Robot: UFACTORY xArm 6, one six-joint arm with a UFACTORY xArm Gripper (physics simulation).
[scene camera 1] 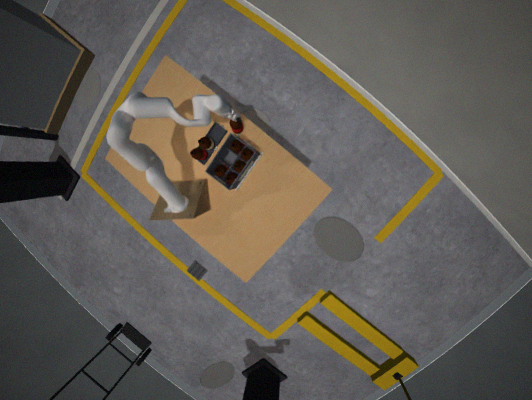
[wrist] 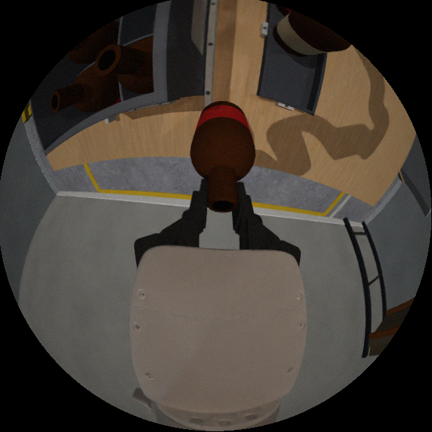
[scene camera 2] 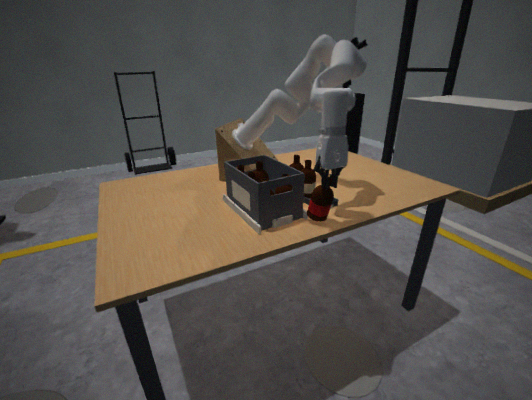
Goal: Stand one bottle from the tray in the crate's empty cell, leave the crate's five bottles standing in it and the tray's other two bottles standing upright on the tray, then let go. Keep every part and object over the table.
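Where they show: gripper, fingertip midpoint: (scene camera 2: 328, 187); arm's base, origin of the base link: (scene camera 1: 179, 204) (scene camera 2: 241, 140).
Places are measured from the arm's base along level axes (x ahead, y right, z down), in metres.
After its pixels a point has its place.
My gripper (scene camera 1: 234, 118) {x 0.627, y -0.078, z 0.036 m} (scene camera 2: 328, 183) {x 0.627, y -0.078, z 0.036 m} (wrist: 220, 190) is shut on the neck of a red-labelled bottle (scene camera 1: 237, 126) {x 0.593, y -0.045, z 0.056 m} (scene camera 2: 320, 204) {x 0.626, y -0.050, z 0.093 m} (wrist: 223, 145). The bottle is low beside the crate's end, off the tray, its base at or just above the table; it leans in scene camera 2. The grey crate (scene camera 2: 277, 210) {x 0.553, y 0.075, z 0.122 m} (wrist: 180, 50) holds several brown bottles; its empty cell (scene camera 1: 231, 158) {x 0.409, y 0.023, z 0.173 m} shows in scene camera 1. The dark tray (scene camera 1: 216, 133) {x 0.462, y -0.166, z 0.176 m} (wrist: 292, 80) bears a cream-labelled bottle (scene camera 1: 205, 143) {x 0.386, y -0.133, z 0.061 m} (scene camera 2: 309, 176) {x 0.412, y -0.141, z 0.078 m} (wrist: 305, 37) and another bottle (scene camera 1: 197, 153) {x 0.305, y -0.132, z 0.059 m} (scene camera 2: 296, 162) {x 0.305, y -0.140, z 0.049 m}, both upright.
The wooden table (scene camera 1: 270, 215) {x 0.307, y 0.470, z 0.181 m} (scene camera 2: 175, 225) {x 0.398, y 0.405, z 0.181 m} has its long edge close beyond the held bottle. White rails (scene camera 2: 242, 215) {x 0.460, y 0.171, z 0.165 m} run along the crate's foot. The arm's wooden mount (scene camera 1: 200, 200) {x 0.102, y 0.078, z 0.040 m} (scene camera 2: 225, 150) {x 0.072, y 0.109, z 0.022 m} stands behind the crate. A large grey box (scene camera 2: 450, 140) stands beyond the table's right end.
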